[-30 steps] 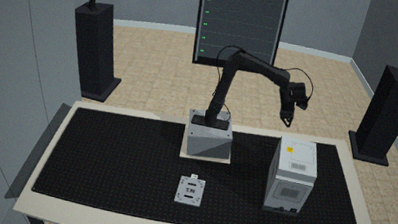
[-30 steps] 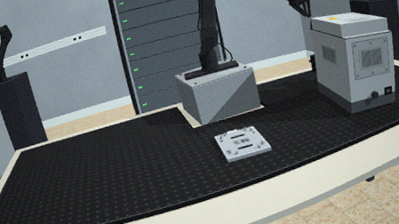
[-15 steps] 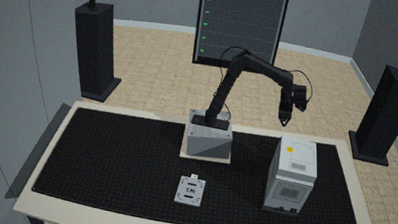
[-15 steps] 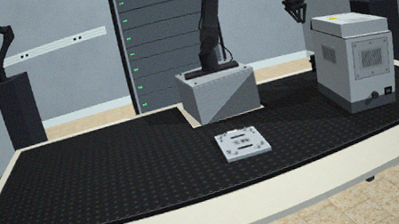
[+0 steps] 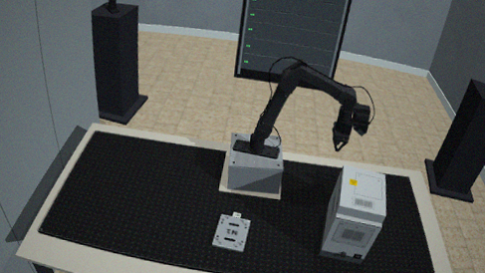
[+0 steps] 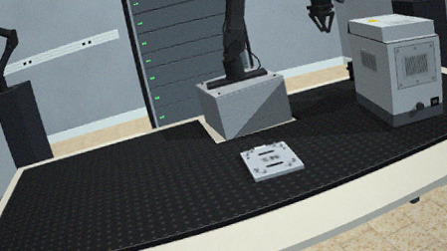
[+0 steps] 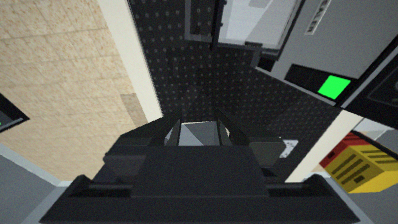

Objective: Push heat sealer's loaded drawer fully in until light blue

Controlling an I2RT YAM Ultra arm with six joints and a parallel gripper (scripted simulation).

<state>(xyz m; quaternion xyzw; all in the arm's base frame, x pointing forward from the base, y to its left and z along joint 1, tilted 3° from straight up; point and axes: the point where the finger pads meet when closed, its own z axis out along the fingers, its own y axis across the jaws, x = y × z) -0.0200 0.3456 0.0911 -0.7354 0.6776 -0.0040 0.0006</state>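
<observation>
My hand is 9 cm short of the dark drawer, 12 cm to the right of it and 17 cm above it.
</observation>
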